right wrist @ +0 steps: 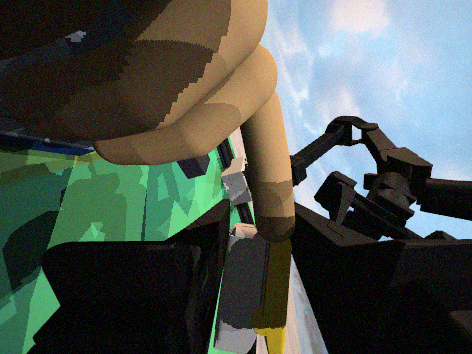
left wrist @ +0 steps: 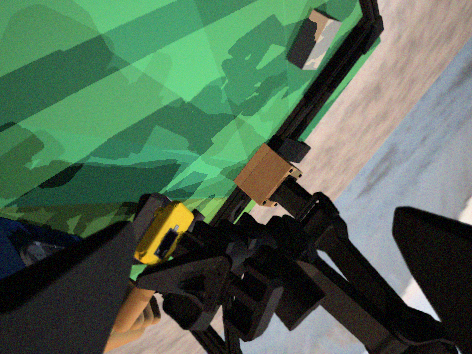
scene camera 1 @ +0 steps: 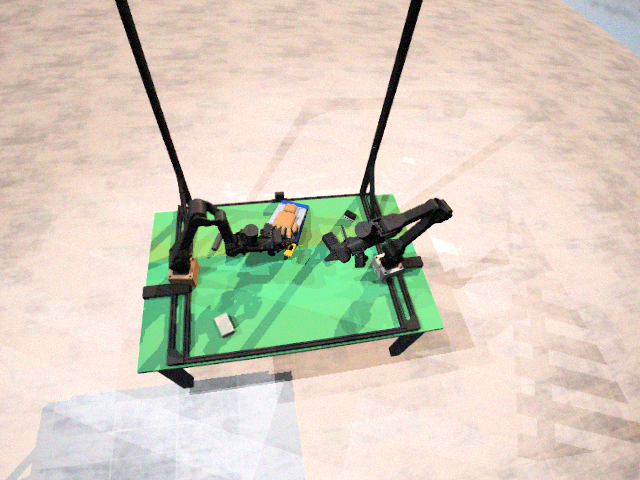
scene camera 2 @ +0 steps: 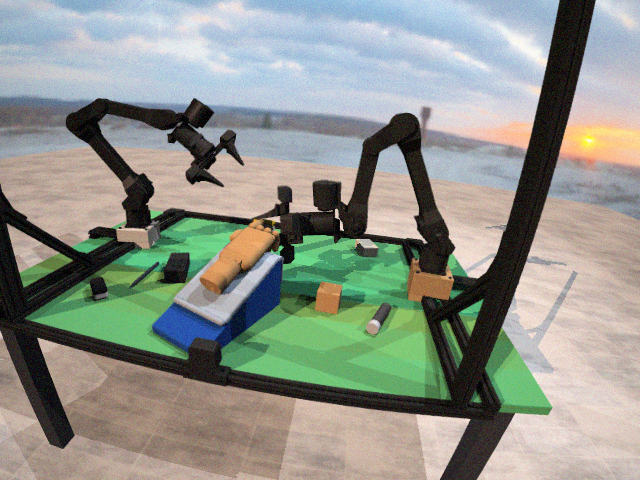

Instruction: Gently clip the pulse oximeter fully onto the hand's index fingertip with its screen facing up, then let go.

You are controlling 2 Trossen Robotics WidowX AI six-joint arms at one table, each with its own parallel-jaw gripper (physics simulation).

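Seen in the pictures: left gripper, fingertip midpoint: (left wrist: 264, 227) (scene camera 1: 327, 257) (scene camera 2: 233, 175); right gripper, fingertip midpoint: (scene camera 1: 294, 241); left arm's base, link origin: (right wrist: 248, 177) (scene camera 1: 388, 262) (scene camera 2: 138, 224); right arm's base, link origin: (left wrist: 282, 188) (scene camera 1: 181, 267) (scene camera 2: 432, 268).
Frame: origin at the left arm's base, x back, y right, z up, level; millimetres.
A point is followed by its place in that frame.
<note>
The yellow and grey pulse oximeter (scene camera 1: 290, 250) {x -406, y 150, z 86 mm} (left wrist: 167, 232) {x -401, y 150, z 86 mm} (right wrist: 242, 285) {x -415, y 174, z 73 mm} is between the fingers of my right gripper (right wrist: 255, 205) {x -375, y 188, z 82 mm}, which is shut on it. Its dark screen shows on the yellow face in the left wrist view. The hand (scene camera 1: 285, 221) {x -381, y 285, z 100 mm} (scene camera 2: 250, 248) {x -386, y 335, z 84 mm} lies palm-down on a sloped support (scene camera 2: 263, 294) {x -417, y 373, z -2 mm}. In the right wrist view the extended index finger (right wrist: 272, 165) has its tip at the oximeter's near end, overlapping the yellow half's edge; how deep it sits cannot be told. My left gripper (scene camera 2: 232, 174) {x -305, y 23, z 173 mm} is open and empty, raised above the table beside the hand.
A black box (scene camera 2: 176, 267) {x -191, y 227, z -25 mm}, a pen (scene camera 2: 144, 274) {x -104, y 224, z -52 mm} and a small black-and-white block (scene camera 2: 98, 288) {x -46, y 343, z -29 mm} (scene camera 1: 349, 214) {x -41, y 316, z -26 mm} lie beside the support. An orange cube (scene camera 2: 328, 297) {x -558, y 348, z -18 mm} and a dark cylinder (scene camera 2: 378, 318) {x -660, y 405, z -33 mm} (scene camera 1: 216, 242) {x -680, y 367, z -34 mm} lie on its other side. A pale block (scene camera 1: 224, 324) {x -735, y -19, z -29 mm} (scene camera 2: 366, 247) {x -726, y 19, z -29 mm} lies farther off.
</note>
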